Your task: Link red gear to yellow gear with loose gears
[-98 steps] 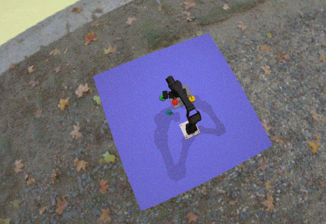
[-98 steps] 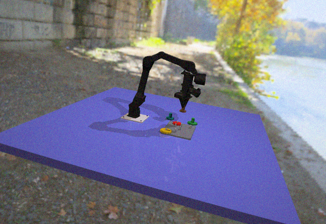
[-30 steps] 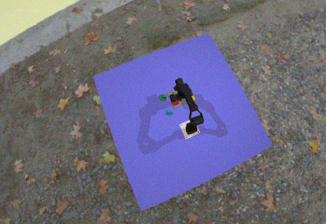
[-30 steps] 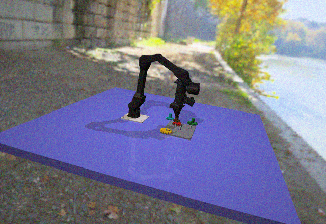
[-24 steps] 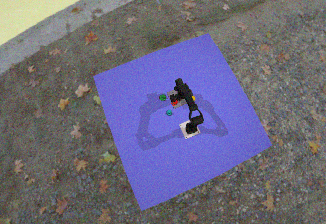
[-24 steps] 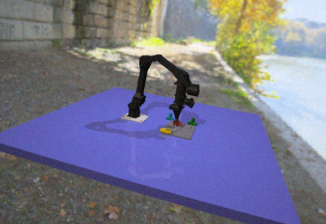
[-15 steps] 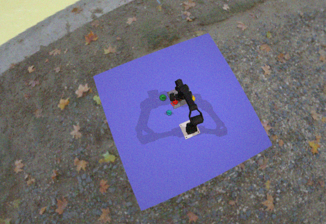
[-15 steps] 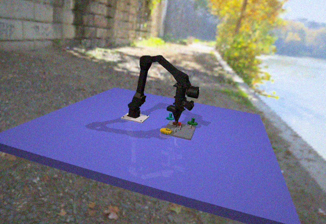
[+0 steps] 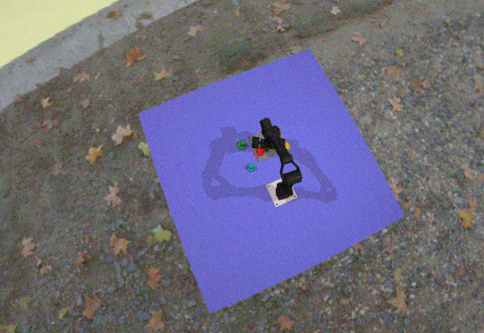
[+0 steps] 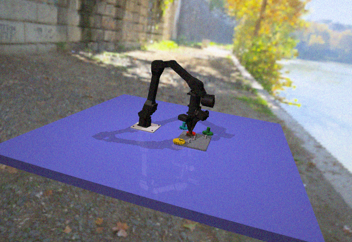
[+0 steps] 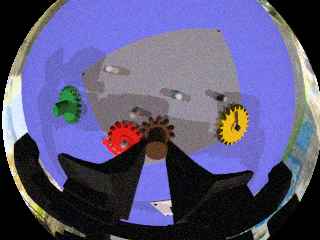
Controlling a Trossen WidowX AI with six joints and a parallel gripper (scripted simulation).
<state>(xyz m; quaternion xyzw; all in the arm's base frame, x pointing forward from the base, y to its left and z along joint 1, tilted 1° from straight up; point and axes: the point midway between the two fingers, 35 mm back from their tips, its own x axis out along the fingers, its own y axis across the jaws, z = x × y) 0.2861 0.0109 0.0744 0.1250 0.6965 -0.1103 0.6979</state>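
The red gear is 1 cm behind my gripper tip, 4 cm to the left of it and 3 cm below it. The rest, counted from my gripper tip: teal gear (9 cm behind, 12 cm to the left, 3 cm below); yellow gear (2 cm behind, 11 cm to the right, 3 cm below); brown gear (1 cm below).
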